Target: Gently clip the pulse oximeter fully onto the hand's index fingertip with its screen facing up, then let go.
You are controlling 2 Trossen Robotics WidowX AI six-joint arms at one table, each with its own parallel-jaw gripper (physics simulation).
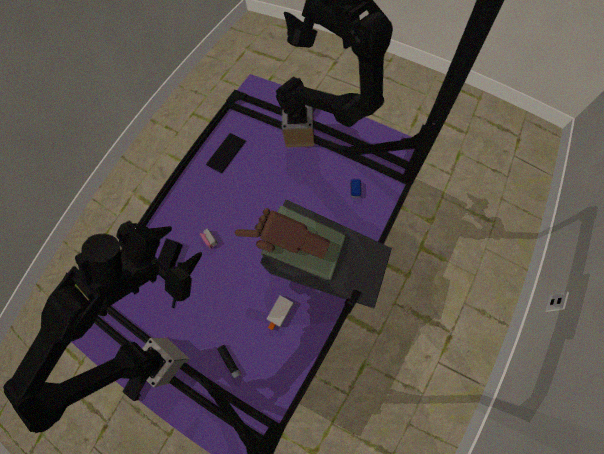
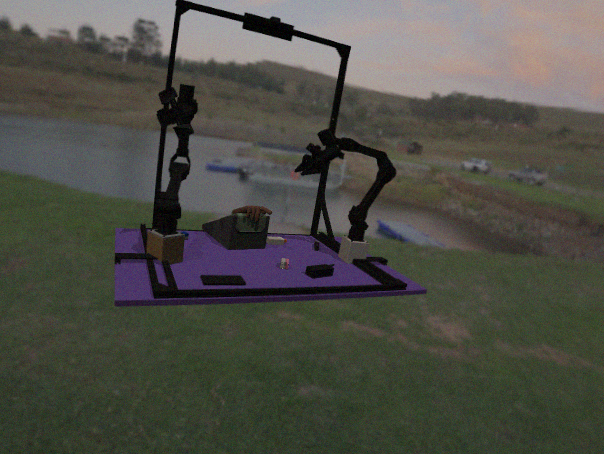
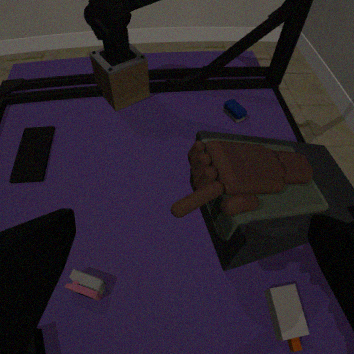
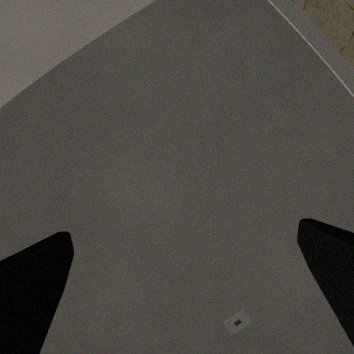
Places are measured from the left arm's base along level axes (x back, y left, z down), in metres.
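Pixels of known places: left gripper, fingertip midpoint: (image 1: 185, 240) (image 2: 297, 173) (image 3: 194, 223); right gripper, fingertip midpoint: (image 2: 168, 115) (image 4: 186, 236); left arm's base at its link origin: (image 1: 151, 362) (image 2: 355, 239); right arm's base at its link origin: (image 1: 297, 115) (image 2: 166, 232) (image 3: 117, 54).
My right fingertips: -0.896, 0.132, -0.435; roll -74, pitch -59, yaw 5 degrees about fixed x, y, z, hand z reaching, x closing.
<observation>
Ahead of a thing's pixels: the offset from my right fingertips to its top centre, as dx, dy, dz. "spot": to the spot under its first point.
The pulse oximeter, seemingly the small pale-grey and pink clip @[+0.516, +0.008, +0.508] (image 1: 208, 238) (image 2: 284, 263) (image 3: 88, 283), lies on the purple table, apart from the hand; its screen cannot be made out. The brown hand (image 1: 285, 231) (image 2: 254, 211) (image 3: 250, 167) rests on a green pad @[spot: +0.384, -0.357, +0.432] (image 1: 325, 265) (image 3: 305, 202), its index finger (image 1: 245, 233) (image 3: 195, 200) sticking out past the pad, bare. My left gripper (image 1: 186, 241) (image 3: 194, 223) is open and empty, high above the table near the clip. My right gripper (image 4: 186, 236) is open and empty, raised away from the table and facing a wall.
A dark wedge (image 1: 370, 270) (image 2: 247, 240) carries the pad. A white box with an orange end @[+0.567, -0.319, +0.512] (image 1: 280, 310) (image 3: 288, 311), a blue block @[+0.105, -0.280, +0.507] (image 1: 355, 187) (image 3: 235, 109), a dark stick @[+0.769, -0.287, +0.512] (image 1: 228, 359) and a black slab @[+0.240, +0.180, +0.532] (image 1: 226, 153) (image 2: 223, 280) (image 3: 33, 154) lie around. Black rails edge the table.
</observation>
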